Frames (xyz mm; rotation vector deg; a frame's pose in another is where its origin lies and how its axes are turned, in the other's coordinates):
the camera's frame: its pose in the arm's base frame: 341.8 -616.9 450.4 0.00 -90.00 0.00
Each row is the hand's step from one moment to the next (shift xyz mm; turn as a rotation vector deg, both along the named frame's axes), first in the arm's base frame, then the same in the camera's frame.
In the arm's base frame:
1: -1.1 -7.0 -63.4 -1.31 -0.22 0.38
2: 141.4 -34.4 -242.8 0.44 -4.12 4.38
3: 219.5 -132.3 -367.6 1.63 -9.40 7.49
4: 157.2 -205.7 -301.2 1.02 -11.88 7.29
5: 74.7 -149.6 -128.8 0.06 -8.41 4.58
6: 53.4 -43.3 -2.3 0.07 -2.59 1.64
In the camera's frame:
1: -63.4 -7.0 1.1 0.38 -0.22 1.31
2: -242.8 -34.4 -141.4 4.38 -4.12 -0.44
3: -367.6 -132.3 -219.5 7.49 -9.40 -1.63
4: -301.2 -205.7 -157.2 7.29 -11.88 -1.02
5: -128.8 -149.6 -74.7 4.58 -8.41 -0.06
6: -2.3 -43.3 -53.4 1.64 -2.59 -0.07

